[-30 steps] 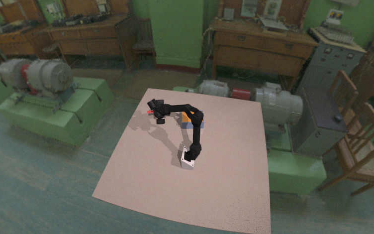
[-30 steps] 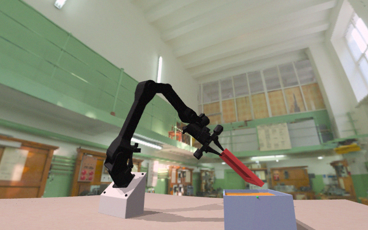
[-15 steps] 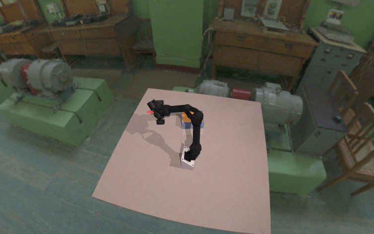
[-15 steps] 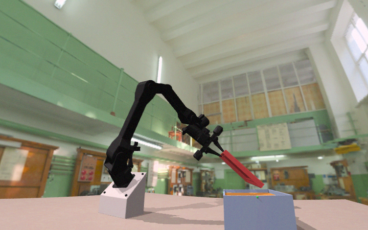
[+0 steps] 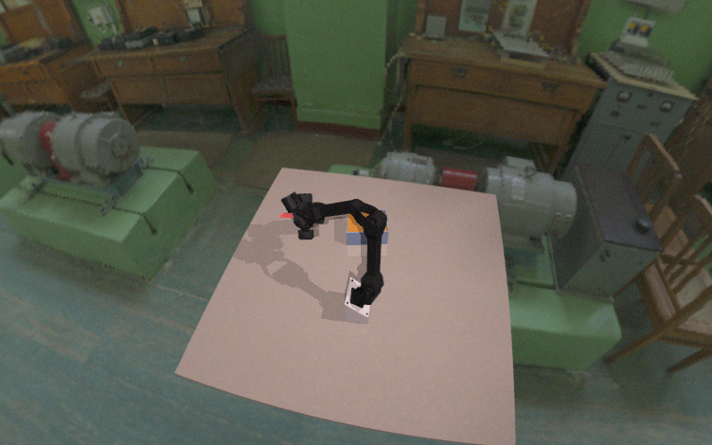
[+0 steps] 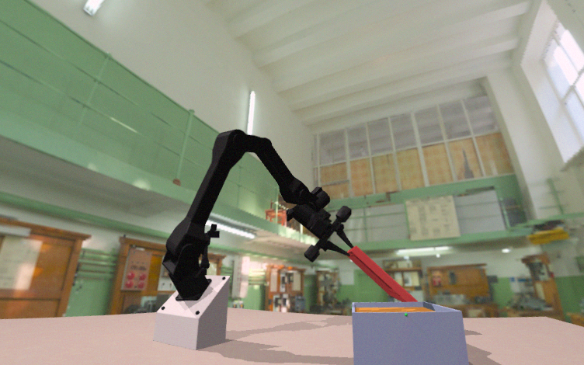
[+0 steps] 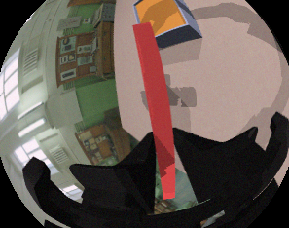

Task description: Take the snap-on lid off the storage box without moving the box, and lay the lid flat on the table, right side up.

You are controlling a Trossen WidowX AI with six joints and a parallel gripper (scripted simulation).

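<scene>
Right now my gripper tip is 60 mm short of the lid, 60 mm above it and 20 mm to the right of it. From my gripper tip the other things lie so: grey-blue storage box (250 mm to the right, 170 mm below, 90 mm ahead).
</scene>
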